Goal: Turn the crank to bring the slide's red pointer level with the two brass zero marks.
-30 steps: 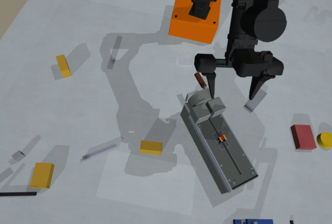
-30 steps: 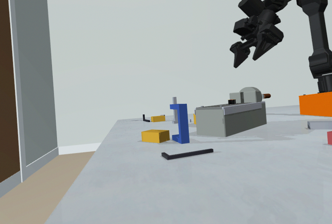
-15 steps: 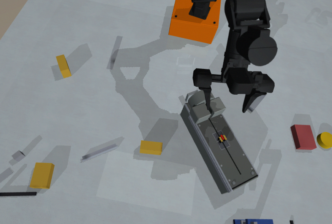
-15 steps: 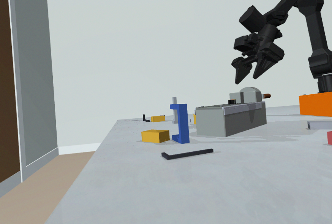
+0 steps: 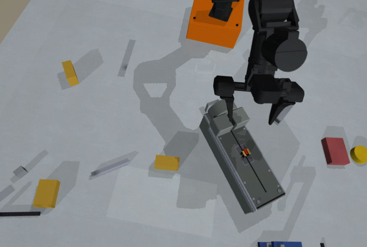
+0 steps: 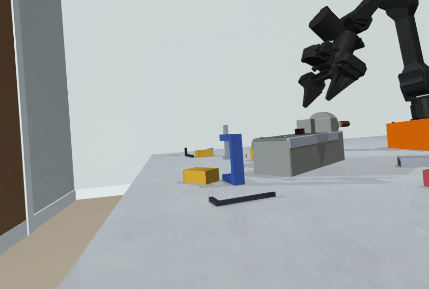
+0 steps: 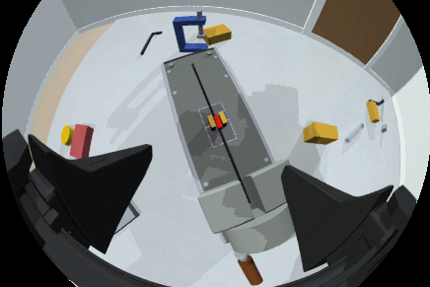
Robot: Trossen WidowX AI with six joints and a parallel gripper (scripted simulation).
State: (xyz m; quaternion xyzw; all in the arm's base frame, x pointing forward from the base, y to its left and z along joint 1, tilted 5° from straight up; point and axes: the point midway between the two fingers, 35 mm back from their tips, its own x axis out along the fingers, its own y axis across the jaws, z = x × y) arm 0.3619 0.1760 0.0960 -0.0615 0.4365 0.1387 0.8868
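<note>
My gripper tip is 100 mm past the brown handle, 90 mm to the left of it and 60 mm above it. Round my gripper tip: red pointer 60 mm below, 50 mm ahead, 20 mm to the left; then grey block 170 mm behind, 140 mm below, 110 mm to the left; then blue clamp 210 mm ahead, 160 mm to the left, 90 mm below.
</note>
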